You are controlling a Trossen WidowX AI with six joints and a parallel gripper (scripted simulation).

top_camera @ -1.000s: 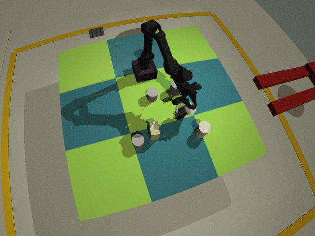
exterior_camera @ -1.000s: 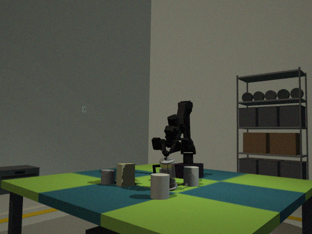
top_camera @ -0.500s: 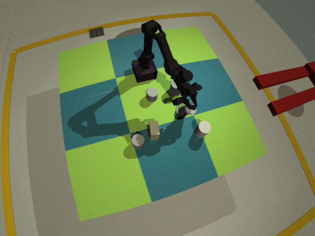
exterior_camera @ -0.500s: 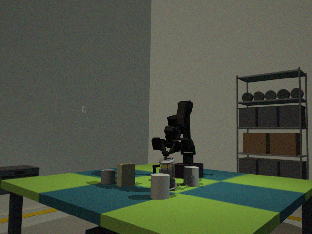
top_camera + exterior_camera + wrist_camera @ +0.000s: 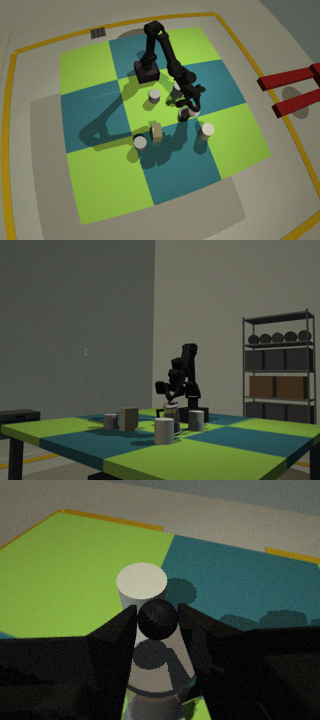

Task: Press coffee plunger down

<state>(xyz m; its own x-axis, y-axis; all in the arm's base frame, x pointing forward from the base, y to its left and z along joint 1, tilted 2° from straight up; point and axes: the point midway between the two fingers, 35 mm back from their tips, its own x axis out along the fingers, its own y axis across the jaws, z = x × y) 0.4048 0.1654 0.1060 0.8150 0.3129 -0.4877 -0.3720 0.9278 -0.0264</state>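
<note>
Right now the coffee press is 9 cm below my gripper tip, 3 cm to the right of it and 2 cm behind it.
</note>
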